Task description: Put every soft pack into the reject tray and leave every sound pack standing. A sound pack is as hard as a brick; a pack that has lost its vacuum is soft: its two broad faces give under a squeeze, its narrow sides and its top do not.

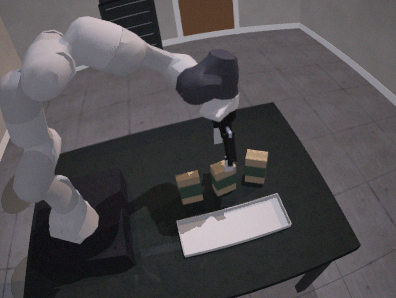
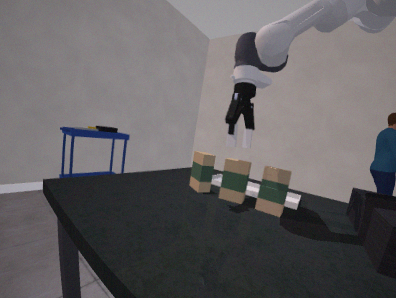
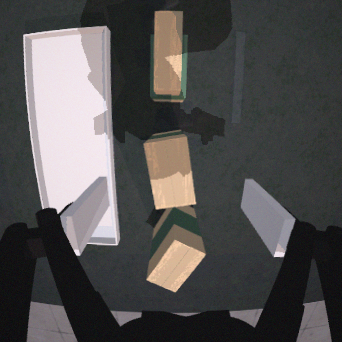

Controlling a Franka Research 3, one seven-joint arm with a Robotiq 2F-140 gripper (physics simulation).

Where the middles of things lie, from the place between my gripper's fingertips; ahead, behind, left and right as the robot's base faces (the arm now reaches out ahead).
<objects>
I see my gripper 19 cm to the left of the white reject tray (image 1: 216,230), 17 cm above it and 2 cm short of it.
</objects>
